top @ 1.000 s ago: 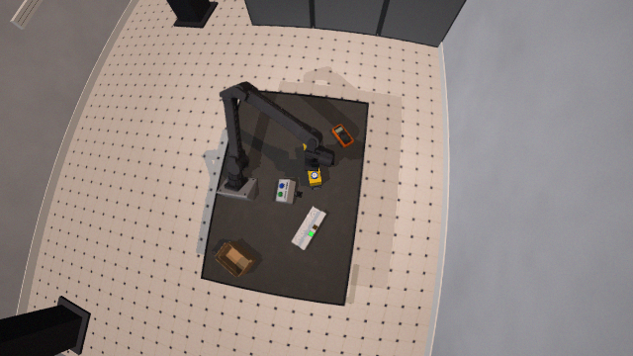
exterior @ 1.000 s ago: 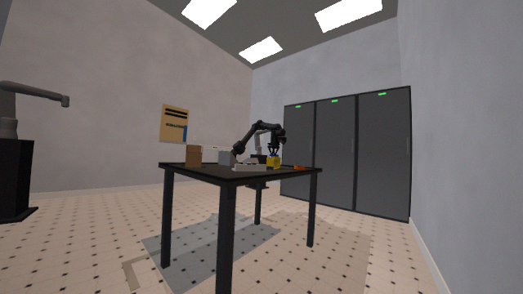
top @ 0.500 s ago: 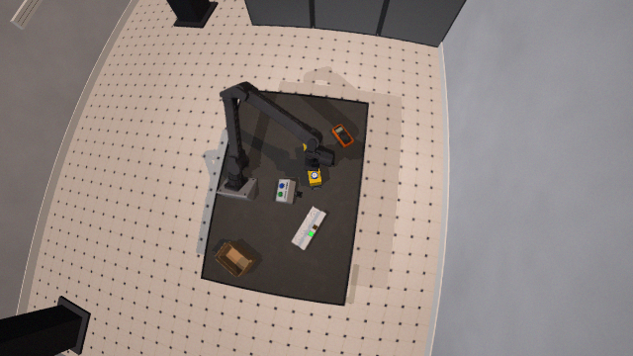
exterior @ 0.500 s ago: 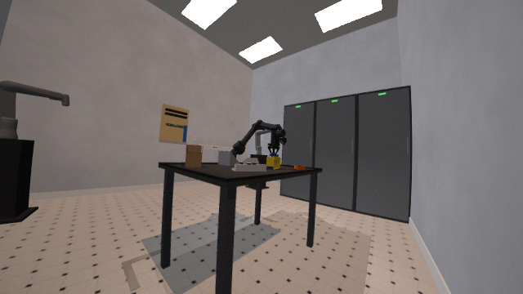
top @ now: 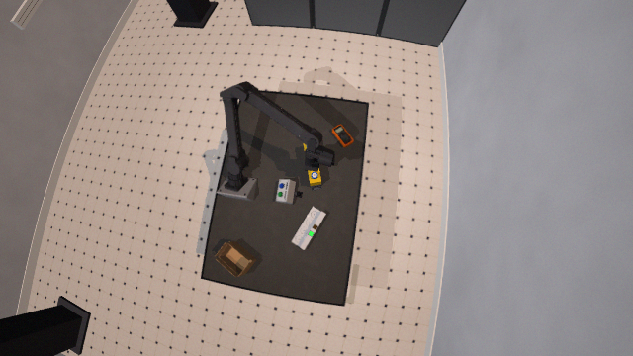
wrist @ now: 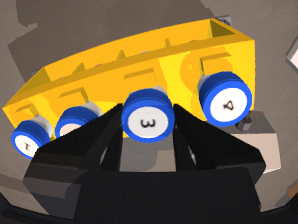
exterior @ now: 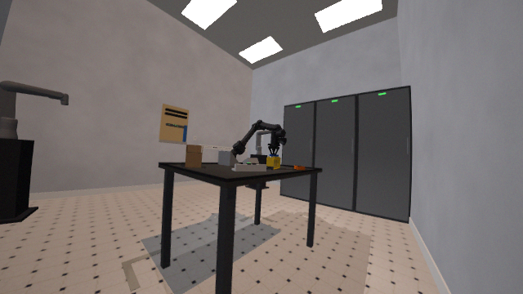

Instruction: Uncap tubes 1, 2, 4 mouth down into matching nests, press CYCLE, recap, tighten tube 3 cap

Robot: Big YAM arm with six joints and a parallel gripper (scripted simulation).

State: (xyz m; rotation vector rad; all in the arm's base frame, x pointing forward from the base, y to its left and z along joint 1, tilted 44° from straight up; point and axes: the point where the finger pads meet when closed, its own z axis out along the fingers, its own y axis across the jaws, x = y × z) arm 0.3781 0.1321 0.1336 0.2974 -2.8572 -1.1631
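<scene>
Right now my hand is 13 cm past the blue key, 13 cm to the left of it and 5 cm above it. The rest, counted from my hand: green key: 13 cm behind, 18 cm to the right, 5 cm below; grey key housing: 11 cm behind, 15 cm to the right, 6 cm below; orange meter: 11 cm ahead, 24 cm to the left, 10 cm below.
</scene>
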